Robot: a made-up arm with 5 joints.
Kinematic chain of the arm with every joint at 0, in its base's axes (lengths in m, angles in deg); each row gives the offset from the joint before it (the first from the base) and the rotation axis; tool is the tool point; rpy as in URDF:
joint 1: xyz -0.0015 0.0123 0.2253 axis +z
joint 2: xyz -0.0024 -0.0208 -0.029 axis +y
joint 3: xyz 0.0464 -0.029 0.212 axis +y
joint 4: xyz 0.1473 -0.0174 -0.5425 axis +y
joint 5: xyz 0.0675 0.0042 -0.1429 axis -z
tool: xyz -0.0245 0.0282 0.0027 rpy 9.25 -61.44 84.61
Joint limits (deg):
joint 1: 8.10..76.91
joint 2: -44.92..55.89
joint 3: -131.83..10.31
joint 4: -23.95..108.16
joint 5: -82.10..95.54
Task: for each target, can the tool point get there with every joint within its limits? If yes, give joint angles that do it. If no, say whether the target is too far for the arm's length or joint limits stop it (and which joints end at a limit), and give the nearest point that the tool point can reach.
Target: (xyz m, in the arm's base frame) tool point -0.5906 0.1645 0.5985
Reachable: no: joint limits stop it (at a limit: joint 1, joint 2, joint 3, joint 4) | nearest point -0.3673 -0.0792 1.0263 | short by 0.541 m
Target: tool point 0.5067 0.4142 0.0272
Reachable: yes | joints 41.41 13.67 -67.76 77.58 81.71
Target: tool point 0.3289 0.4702 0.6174
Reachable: yes | joints 59.73 -23.42 -81.83 60.02 -35.97
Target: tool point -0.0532 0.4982 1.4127
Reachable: no: too far | nearest point 0.1097 0.3272 1.0727 | short by 0.414 m
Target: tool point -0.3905 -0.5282 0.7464
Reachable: no: joint limits stop it (at a limit: joint 2, joint 3, joint 4, joint 5) | nearest point -0.2229 -0.2953 1.0257 | short by 0.400 m
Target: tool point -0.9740 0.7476 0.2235
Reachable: no: too far | nearest point -0.3760 -0.0684 -0.0071 | short by 1.038 m
